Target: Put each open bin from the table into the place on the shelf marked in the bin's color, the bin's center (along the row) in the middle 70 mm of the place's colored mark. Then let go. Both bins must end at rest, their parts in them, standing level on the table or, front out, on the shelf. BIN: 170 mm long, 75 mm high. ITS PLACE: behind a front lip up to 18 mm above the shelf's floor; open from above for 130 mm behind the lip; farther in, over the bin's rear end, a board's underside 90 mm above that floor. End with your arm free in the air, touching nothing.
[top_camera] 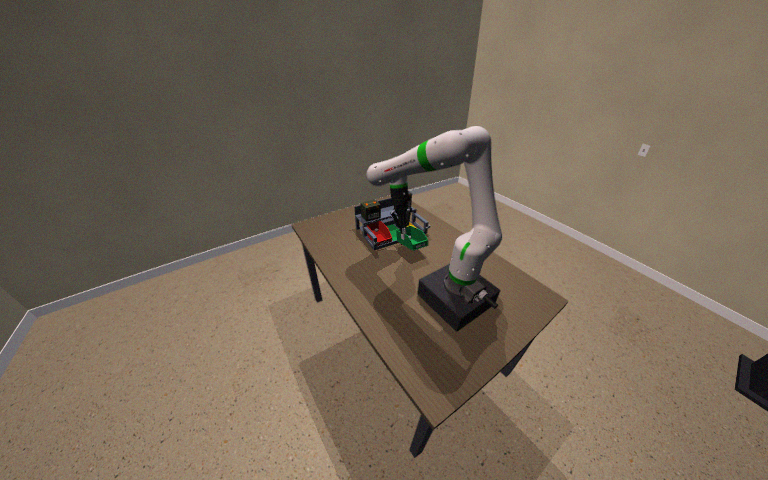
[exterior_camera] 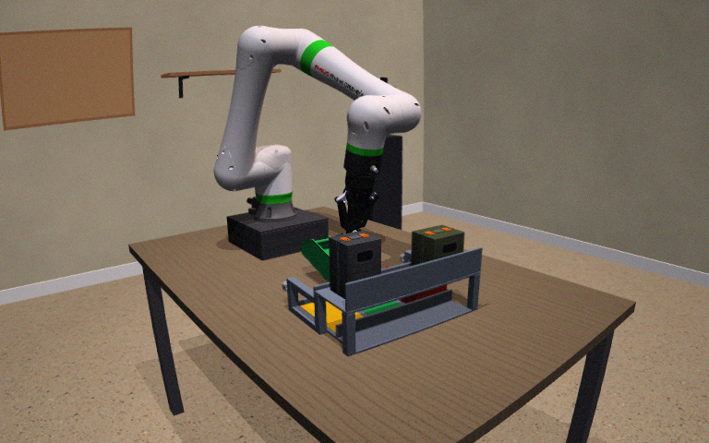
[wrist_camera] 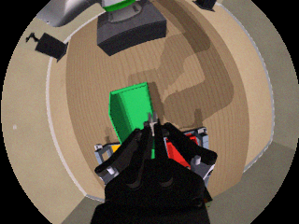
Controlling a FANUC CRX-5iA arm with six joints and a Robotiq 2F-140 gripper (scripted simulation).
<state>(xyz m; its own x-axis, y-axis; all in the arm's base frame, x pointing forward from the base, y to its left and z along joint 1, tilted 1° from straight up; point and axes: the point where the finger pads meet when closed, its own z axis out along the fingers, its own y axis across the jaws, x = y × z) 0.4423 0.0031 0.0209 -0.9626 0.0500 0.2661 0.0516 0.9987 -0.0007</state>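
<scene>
Now: the green bin 50 mm to the right of my hand, 40 mm below it and 20 mm behind it. Round my hand: olive box (280 mm ahead, 50 mm to the left, 30 mm above); then black box (260 mm ahead, 180 mm to the right, 40 mm above); then red bin (180 mm ahead, 80 mm below, 60 mm to the left).
</scene>
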